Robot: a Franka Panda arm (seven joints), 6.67 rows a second.
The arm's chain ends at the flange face. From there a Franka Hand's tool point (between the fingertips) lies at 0.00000 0.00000 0.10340 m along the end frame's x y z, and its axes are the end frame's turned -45 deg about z.
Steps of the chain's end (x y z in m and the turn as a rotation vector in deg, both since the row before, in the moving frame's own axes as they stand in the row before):
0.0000 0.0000 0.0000 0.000 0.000 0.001
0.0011 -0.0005 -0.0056 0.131 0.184 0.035
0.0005 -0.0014 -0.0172 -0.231 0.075 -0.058
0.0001 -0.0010 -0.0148 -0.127 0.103 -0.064
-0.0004 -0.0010 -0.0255 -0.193 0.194 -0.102
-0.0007 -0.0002 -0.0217 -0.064 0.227 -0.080
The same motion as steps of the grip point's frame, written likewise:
0.0000 0.0000 0.0000 0.000 0.000 0.001
0.0015 0.0005 -0.0056 -0.037 0.223 0.035
0.0011 -0.0002 -0.0172 -0.216 -0.110 -0.058
0.0007 -0.0003 -0.0148 -0.163 -0.017 -0.064
0.0004 -0.0005 -0.0255 -0.274 0.001 -0.102
-0.0001 -0.0003 -0.0217 -0.206 0.115 -0.080

